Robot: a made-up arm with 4 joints. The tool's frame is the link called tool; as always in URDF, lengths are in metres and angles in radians. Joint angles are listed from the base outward. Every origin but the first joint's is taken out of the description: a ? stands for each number. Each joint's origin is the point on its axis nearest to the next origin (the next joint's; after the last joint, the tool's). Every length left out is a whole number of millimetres.
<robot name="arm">
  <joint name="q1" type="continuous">
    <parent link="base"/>
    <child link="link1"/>
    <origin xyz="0 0 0.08" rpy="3.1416 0 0"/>
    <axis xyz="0 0 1"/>
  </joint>
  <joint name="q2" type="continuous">
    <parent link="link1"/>
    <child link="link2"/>
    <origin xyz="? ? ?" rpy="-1.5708 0 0"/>
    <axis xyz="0 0 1"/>
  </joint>
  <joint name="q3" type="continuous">
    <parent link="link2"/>
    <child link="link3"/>
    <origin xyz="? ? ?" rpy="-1.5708 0 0"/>
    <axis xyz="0 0 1"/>
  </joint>
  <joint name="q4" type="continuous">
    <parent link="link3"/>
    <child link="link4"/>
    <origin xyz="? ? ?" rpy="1.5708 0 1.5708"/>
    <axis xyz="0 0 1"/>
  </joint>
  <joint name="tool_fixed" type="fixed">
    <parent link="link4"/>
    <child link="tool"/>
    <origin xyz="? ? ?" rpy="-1.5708 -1.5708 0"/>
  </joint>
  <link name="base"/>
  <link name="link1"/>
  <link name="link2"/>
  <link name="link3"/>
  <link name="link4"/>
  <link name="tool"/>
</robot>
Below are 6 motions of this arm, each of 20 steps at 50 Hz.
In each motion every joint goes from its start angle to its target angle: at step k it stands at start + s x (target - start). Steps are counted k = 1, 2, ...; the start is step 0. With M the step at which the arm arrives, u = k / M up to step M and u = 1 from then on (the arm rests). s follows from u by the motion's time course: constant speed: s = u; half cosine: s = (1 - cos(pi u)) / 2; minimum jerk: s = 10 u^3 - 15 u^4 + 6 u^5.
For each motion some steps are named. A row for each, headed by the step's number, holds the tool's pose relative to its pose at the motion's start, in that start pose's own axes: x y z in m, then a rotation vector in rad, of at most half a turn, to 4 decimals.
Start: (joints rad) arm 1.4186 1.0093 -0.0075 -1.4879
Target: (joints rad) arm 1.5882 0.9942 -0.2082 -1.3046
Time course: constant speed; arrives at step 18
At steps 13, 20:
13: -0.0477 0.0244 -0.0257 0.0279 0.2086 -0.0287
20: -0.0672 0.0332 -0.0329 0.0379 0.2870 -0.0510

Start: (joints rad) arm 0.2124 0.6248 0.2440 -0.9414
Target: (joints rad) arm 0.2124 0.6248 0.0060 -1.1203
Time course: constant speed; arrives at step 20
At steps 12, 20:
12: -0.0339 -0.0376 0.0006 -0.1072 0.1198 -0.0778
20: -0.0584 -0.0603 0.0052 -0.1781 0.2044 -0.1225

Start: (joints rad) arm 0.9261 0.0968 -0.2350 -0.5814
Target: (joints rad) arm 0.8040 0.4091 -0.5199 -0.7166
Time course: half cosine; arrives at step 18
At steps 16, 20:
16: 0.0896 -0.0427 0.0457 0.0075 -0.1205 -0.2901
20: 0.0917 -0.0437 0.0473 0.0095 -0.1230 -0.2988

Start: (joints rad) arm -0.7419 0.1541 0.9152 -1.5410
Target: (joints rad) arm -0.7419 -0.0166 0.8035 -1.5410
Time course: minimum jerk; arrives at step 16
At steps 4, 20:
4: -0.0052 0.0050 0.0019 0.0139 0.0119 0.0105
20: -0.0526 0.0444 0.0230 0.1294 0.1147 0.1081

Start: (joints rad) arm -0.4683 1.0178 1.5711 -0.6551
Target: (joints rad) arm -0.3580 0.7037 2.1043 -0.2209
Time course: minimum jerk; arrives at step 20
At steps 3, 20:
3: 0.0016 0.0089 0.0004 0.0199 -0.0057 0.0115
20: 0.0062 0.3165 0.1207 0.7541 -0.1990 0.4207

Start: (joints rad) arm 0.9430 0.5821 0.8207 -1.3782
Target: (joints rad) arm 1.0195 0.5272 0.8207 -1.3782
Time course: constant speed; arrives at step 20
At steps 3, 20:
3: -0.0027 0.0025 -0.0003 0.0018 0.0114 0.0082
20: -0.0183 0.0163 -0.0009 0.0127 0.0766 0.0532

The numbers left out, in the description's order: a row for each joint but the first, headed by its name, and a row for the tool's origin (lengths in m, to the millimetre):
q2: -0.23 -0.12 0
q3: 0.04 -0.3 0
q4: 0.1 0.06 0
tool: -0.08 -0.29 0

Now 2 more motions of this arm.
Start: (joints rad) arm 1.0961 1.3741 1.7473 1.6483
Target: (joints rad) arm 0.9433 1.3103 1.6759 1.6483
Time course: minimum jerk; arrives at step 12
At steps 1, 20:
1: 0.0002 0.0002 -0.0001 0.0002 -0.0001 0.0008
20: 0.0326 0.0473 -0.0224 0.0422 -0.0244 0.1587

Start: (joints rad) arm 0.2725 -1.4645 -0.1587 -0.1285
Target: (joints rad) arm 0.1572 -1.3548 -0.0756 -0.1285
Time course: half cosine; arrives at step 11
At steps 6, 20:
6: 0.0459 -0.0408 0.0025 -0.0562 -0.0775 0.0469
20: 0.0798 -0.0705 0.0080 -0.1003 -0.1342 0.0849

